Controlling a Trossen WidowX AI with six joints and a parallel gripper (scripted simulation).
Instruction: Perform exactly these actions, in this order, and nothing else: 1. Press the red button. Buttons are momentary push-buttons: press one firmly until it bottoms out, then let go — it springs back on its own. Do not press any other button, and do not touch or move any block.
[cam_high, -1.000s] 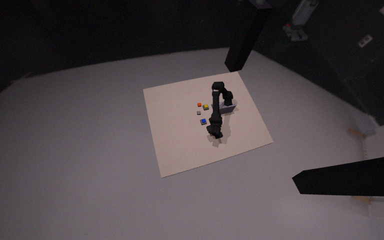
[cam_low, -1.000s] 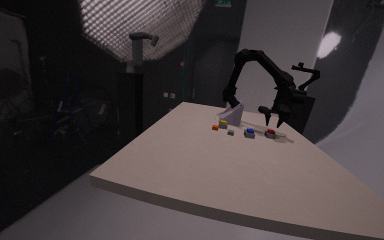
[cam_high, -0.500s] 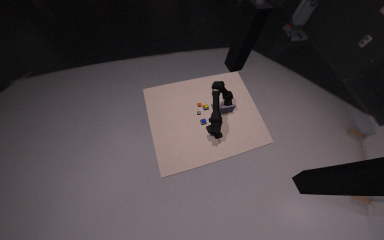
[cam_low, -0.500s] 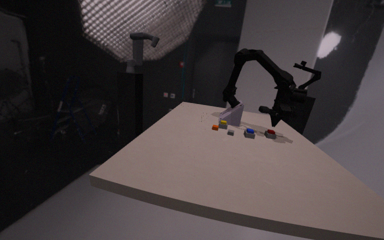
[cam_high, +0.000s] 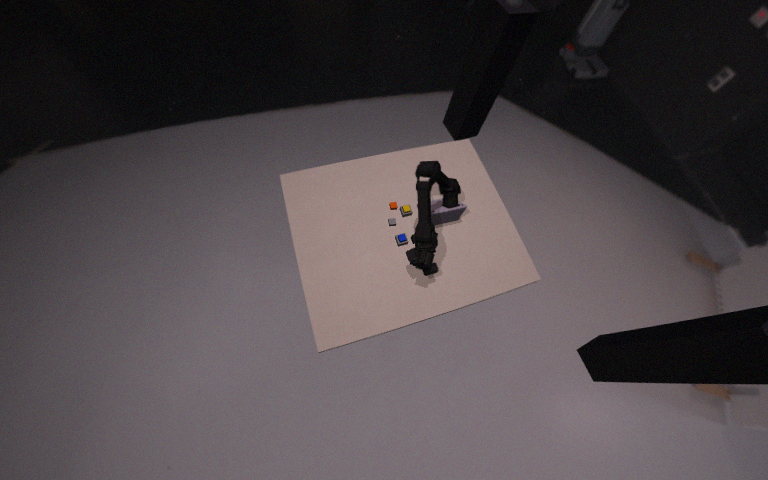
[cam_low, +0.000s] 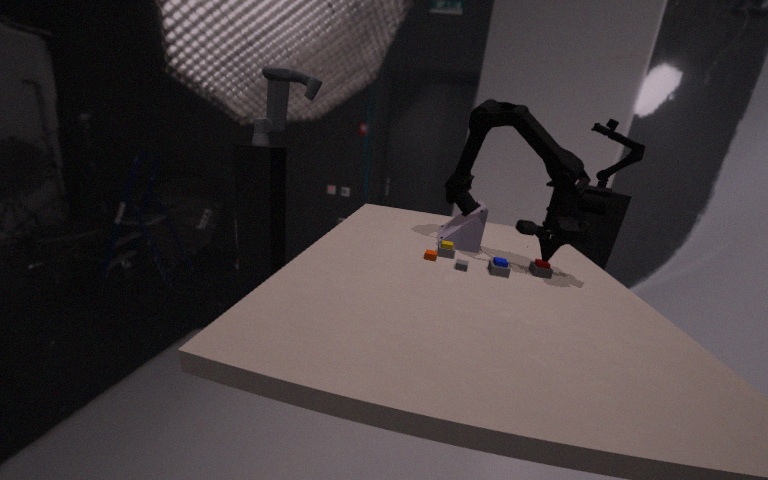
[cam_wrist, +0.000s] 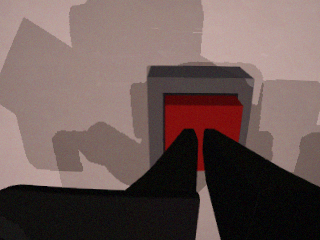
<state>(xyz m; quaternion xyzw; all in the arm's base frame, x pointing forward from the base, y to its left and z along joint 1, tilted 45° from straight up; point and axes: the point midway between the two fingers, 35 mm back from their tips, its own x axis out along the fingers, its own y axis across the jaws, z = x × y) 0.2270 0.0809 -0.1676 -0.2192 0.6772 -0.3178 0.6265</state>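
Right now my gripper tip is 10 mm above the red button. From my gripper tip the other things lie so: grey block: 230 mm to the right, 40 mm ahead, 30 mm below; blue button: 130 mm to the right, 30 mm ahead, 10 mm below; yellow button: 270 mm to the right, 50 mm behind, 10 mm below.
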